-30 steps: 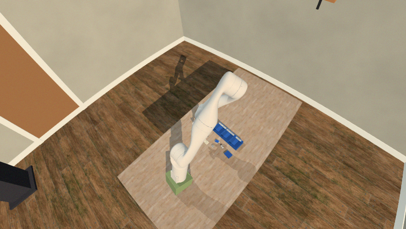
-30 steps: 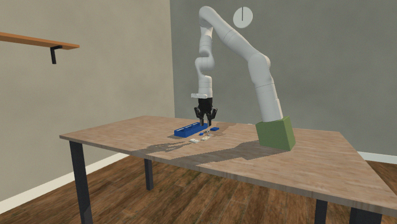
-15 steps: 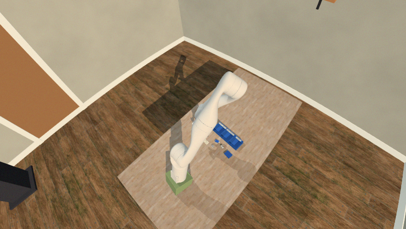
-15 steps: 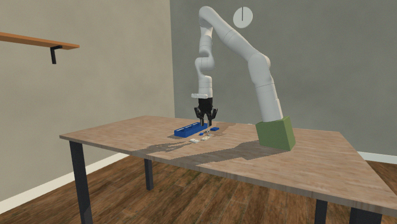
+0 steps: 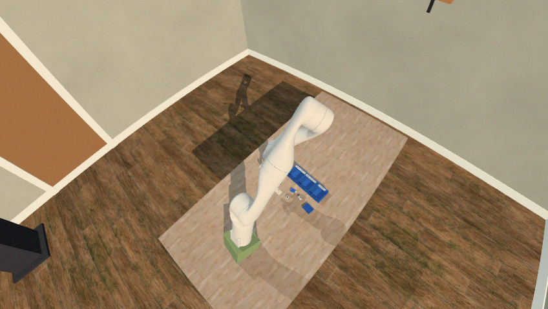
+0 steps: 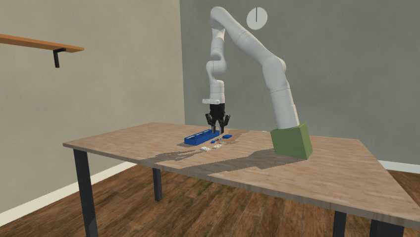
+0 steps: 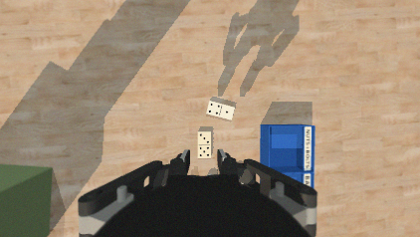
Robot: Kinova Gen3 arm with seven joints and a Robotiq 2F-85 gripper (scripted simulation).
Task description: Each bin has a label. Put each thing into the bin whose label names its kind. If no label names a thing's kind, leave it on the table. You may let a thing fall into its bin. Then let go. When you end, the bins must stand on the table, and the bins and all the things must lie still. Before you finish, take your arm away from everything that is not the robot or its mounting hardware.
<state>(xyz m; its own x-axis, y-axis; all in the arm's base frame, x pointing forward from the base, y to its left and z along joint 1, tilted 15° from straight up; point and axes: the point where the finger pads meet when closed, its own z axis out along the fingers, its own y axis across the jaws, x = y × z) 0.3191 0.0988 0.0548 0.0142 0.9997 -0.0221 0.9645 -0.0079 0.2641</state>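
The white tile lies 80 mm below my hand. The rest, counted from my hand: flat blue block (50 mm ahead, 200 mm to the right, 80 mm below); grey ring (10 mm ahead, 70 mm to the right, 80 mm below).
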